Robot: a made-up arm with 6 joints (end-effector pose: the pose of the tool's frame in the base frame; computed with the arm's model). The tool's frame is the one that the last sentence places.
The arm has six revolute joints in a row. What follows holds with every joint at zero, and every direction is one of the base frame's.
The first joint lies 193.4 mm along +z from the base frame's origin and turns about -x.
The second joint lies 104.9 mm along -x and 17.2 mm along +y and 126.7 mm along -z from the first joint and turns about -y.
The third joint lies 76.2 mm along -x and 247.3 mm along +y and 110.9 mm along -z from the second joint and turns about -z.
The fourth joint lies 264.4 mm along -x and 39 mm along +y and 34 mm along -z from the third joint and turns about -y.
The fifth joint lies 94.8 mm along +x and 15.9 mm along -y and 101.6 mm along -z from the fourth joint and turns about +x.
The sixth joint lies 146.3 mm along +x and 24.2 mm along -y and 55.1 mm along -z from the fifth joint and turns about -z.
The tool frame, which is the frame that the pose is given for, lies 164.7 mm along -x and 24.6 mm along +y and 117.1 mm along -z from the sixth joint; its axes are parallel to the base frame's.
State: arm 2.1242 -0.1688 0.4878 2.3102 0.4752 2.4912
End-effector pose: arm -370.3 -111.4 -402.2 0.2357 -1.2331 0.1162
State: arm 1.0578 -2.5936 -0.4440 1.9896 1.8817 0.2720
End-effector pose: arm 218.9 268.4 6.0 1.0973 0.3814 -0.7727
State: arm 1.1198 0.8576 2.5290 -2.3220 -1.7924 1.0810
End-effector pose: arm 176.9 285.6 -460.4 -0.4364 0.0097 -0.9116
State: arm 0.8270 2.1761 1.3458 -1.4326 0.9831 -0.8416
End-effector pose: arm 202.2 524.2 -443.0 1.0424 -1.3352 0.8540
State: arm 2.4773 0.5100 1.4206 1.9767 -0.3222 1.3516
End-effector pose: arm -183.4 -247.4 -57.4 -1.9600 -0.1807 -2.6902
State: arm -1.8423 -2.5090 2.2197 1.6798 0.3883 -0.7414
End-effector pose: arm -22.3 -15.6 453.2 -0.2945 -0.1570 1.7208
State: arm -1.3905 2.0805 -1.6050 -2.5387 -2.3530 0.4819
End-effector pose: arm 8.1 -54.3 100.8 -2.3155 0.5538 -0.2448
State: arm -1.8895 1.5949 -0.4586 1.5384 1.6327 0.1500
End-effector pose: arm -31.6 328.8 671.9 -2.9440 -0.0419 -2.9853
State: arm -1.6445 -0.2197 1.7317 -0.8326 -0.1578 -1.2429
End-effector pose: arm -388.6 458.1 851.4 2.5156 0.2173 0.5921
